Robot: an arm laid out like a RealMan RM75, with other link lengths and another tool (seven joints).
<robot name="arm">
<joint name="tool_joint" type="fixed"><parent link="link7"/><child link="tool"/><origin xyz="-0.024 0.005 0.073" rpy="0 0.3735 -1.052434"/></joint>
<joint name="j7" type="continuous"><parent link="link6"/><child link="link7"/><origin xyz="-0.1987 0 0" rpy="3.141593 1.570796 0"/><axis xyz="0 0 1"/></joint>
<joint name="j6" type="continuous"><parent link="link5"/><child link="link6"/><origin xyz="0 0 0" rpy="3.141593 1.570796 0"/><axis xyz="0 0 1"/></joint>
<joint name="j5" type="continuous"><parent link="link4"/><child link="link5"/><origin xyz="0.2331 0 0" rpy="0 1.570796 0"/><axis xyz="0 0 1"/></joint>
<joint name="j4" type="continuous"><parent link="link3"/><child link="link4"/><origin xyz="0 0 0" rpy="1.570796 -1.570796 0"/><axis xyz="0 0 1"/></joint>
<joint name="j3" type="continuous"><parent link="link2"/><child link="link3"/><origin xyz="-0.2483 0 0" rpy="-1.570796 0 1.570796"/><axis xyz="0 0 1"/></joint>
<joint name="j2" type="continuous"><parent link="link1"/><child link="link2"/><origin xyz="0 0 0" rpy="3.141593 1.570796 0"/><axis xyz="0 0 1"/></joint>
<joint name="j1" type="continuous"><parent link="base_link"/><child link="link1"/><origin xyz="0 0 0.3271" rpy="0 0 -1.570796"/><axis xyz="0 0 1"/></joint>
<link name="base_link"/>
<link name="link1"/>
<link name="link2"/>
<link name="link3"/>
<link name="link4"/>
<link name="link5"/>
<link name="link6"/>
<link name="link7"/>
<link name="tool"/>
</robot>
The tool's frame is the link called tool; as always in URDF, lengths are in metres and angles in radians. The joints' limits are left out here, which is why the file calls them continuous.
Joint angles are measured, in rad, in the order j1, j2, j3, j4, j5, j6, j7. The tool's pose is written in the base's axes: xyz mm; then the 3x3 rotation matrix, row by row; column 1 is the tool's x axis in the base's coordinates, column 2 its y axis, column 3 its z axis. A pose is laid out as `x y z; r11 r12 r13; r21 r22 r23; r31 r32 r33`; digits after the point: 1 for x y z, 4 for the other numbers.
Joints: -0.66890 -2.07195 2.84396 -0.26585 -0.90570 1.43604 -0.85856
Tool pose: -210.7 458.1 34.8; -0.9538 -0.2665 0.1387; -0.0386 0.5666 0.8231; -0.2979 0.7797 -0.5507
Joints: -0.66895 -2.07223 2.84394 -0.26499 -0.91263 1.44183 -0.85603
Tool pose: -209.0 458.1 36.4; -0.9524 -0.2679 0.1455; -0.0323 0.5631 0.8257; -0.3031 0.7817 -0.5450
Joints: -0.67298 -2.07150 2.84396 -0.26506 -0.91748 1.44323 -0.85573
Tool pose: -206.9 459.5 38.0; -0.9518 -0.2674 0.1503; -0.0269 0.5608 0.8275; -0.3055 0.7836 -0.5409
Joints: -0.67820 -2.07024 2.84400 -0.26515 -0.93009 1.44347 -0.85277
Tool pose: -204.7 462.3 41.6; -0.9508 -0.2682 0.1551; -0.0197 0.5520 0.8336; -0.3092 0.7896 -0.5301
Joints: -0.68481 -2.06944 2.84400 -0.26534 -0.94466 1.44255 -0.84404
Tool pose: -201.9 465.7 45.3; -0.9509 -0.2652 0.1597; -0.0094 0.5403 0.8414; -0.3094 0.7986 -0.5162
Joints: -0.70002 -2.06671 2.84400 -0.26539 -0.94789 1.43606 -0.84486
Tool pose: -196.8 470.5 46.9; -0.9516 -0.2589 0.1654; -0.0003 0.5392 0.8422; -0.3072 0.8014 -0.5132
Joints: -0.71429 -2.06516 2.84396 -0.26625 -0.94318 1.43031 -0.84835
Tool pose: -191.9 473.9 46.4; -0.9529 -0.2508 0.1704; 0.0067 0.5445 0.8388; -0.3032 0.8004 -0.5171
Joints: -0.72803 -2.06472 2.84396 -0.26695 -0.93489 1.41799 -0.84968
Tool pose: -188.5 477.5 44.0; -0.9558 -0.2409 0.1685; 0.0085 0.5502 0.8350; -0.2939 0.7995 -0.5239
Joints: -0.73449 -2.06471 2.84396 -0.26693 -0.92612 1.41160 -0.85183
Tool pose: -187.0 478.5 41.6; -0.9576 -0.2349 0.1669; 0.0082 0.5567 0.8307; -0.2880 0.7968 -0.5312
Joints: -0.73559 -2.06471 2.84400 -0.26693 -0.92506 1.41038 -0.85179
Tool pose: -186.8 478.8 41.3; -0.9579 -0.2338 0.1665; 0.0082 0.5574 0.8302; -0.2869 0.7966 -0.5320
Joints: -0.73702 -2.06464 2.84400 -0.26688 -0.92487 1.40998 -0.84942
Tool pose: -186.2 479.1 41.2; -0.9585 -0.2310 0.1670; 0.0105 0.5570 0.8304; -0.2848 0.7977 -0.5315
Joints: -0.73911 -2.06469 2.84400 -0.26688 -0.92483 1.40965 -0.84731
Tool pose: -185.3 479.5 41.1; -0.9590 -0.2281 0.1683; 0.0133 0.5568 0.8305; -0.2831 0.7987 -0.5309
